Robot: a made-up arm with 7 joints. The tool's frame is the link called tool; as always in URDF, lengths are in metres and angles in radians.
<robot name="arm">
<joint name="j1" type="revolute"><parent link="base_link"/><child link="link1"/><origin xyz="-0.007 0.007 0.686" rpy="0 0 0"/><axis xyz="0 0 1"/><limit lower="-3.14" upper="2.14" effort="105" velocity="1.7"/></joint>
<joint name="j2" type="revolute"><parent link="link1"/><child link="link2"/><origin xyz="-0.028 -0.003 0.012" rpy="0 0 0"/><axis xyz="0 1 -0.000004"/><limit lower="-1.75" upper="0.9" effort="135" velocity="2.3"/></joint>
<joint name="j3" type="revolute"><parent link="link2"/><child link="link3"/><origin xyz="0.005 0.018 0.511" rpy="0 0 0"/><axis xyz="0 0 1"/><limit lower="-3.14" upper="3.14" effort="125" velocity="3"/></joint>
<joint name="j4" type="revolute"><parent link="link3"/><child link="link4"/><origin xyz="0.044 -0.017 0.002" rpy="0 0 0"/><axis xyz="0 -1 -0.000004"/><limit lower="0.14" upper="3.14" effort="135" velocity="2.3"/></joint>
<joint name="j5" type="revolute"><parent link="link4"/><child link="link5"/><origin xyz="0.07 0.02 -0.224" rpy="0 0 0"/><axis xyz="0 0.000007 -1"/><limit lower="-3.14" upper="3.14" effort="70" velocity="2.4"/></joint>
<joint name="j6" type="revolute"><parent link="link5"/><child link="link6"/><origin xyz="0.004 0.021 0.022" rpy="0 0 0"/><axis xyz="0 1 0.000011"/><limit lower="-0.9" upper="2.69" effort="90" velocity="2"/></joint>
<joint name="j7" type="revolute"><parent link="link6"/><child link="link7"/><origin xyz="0.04 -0.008 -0.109" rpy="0 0 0"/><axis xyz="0 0.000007 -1"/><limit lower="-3.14" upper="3.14" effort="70" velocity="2.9"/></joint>
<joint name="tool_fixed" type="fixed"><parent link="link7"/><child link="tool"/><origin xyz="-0.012 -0.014 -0.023" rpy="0 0 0"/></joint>
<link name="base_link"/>
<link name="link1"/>
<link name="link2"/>
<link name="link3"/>
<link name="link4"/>
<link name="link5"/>
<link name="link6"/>
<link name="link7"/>
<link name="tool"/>
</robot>
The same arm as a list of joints. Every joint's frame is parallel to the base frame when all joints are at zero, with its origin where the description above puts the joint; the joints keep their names.
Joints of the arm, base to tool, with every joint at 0 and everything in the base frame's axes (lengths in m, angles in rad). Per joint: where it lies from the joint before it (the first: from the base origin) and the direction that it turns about. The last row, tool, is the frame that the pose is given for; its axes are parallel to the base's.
j1: xyz -0.0070 0.0070 0.6860 axis 0 0 1
j2: xyz -0.0280 -0.0030 0.0120 axis 0 1 0
j3: xyz 0.0050 0.0180 0.5110 axis 0 0 1
j4: xyz 0.0440 -0.0170 0.0020 axis 0 -1 0
j5: xyz 0.0700 0.0200 -0.2240 axis 0 0 -1
j6: xyz 0.0040 0.0210 0.0220 axis 0 1 0
j7: xyz 0.0400 -0.0080 -0.1090 axis 0 0 -1
tool: xyz -0.0120 -0.0140 -0.0230
Joint limits (rad, base to tool): -3.1400..2.1400 -1.7500..0.9000 -3.1400..3.1400 0.1400..3.1400 -3.1400..3.1400 -0.9000..2.6900 -3.1400..3.1400

